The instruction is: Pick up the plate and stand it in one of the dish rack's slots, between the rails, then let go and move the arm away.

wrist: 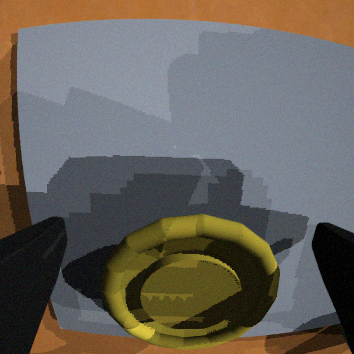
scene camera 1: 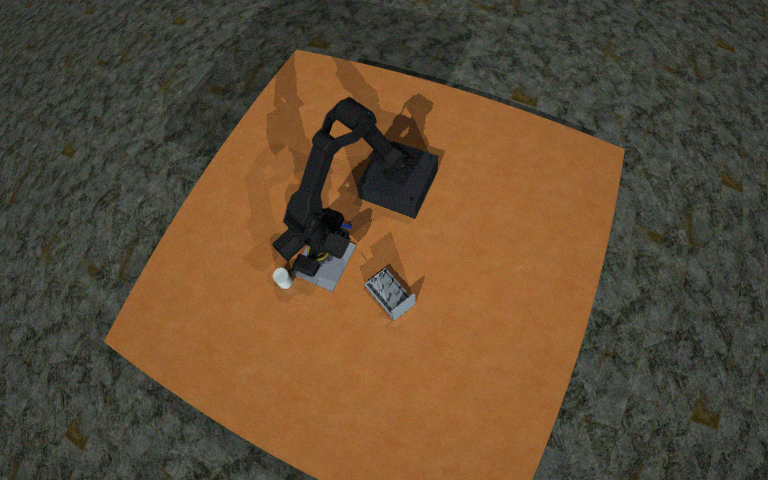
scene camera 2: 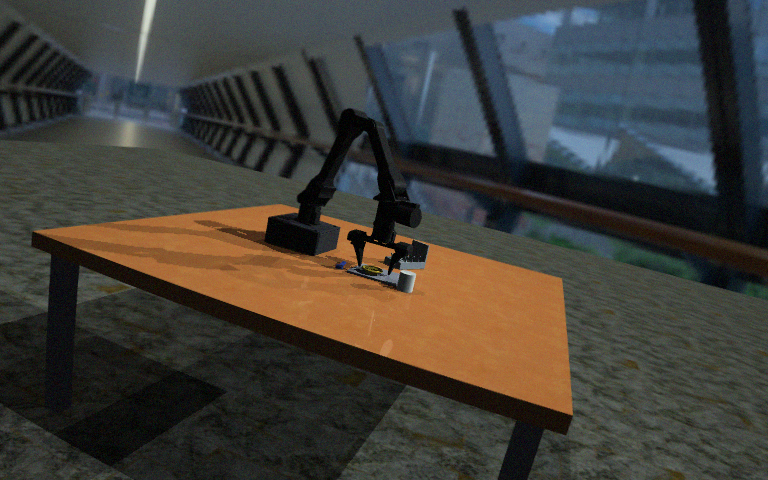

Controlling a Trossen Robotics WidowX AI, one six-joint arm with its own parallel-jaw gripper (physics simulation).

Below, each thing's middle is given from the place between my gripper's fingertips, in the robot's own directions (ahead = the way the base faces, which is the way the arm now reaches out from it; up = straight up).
Labels:
Right now my hand is 20 mm to the left of the yellow plate [wrist: 198, 276]. The rest, counted from my hand: grey dish rack [scene camera 1: 384, 287]: 220 mm to the left, 30 mm above; grey mat [scene camera 1: 331, 269]: 10 mm to the left, 10 mm below, 10 mm ahead.

